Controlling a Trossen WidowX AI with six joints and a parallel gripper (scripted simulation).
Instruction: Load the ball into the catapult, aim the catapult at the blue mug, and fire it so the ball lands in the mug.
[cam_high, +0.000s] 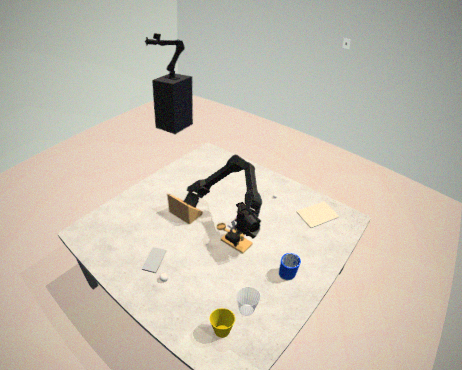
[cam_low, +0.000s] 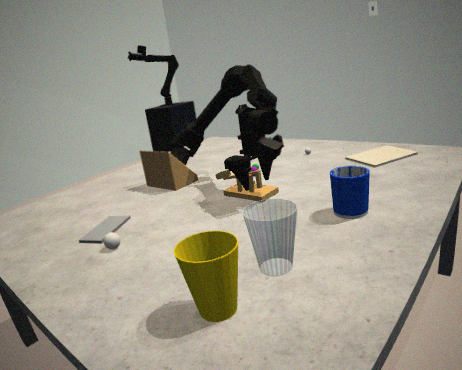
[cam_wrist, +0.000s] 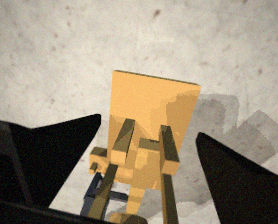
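Right now the purple ball is 110 mm behind my gripper tip, 160 mm to the left of it and 20 mm below it. The rest, counted from my gripper tip: blue mug 280 mm ahead, 40 mm to the right; wooden catapult 60 mm behind, 30 mm to the left, 20 mm above; green ball 140 mm behind, 210 mm to the left, 20 mm below.
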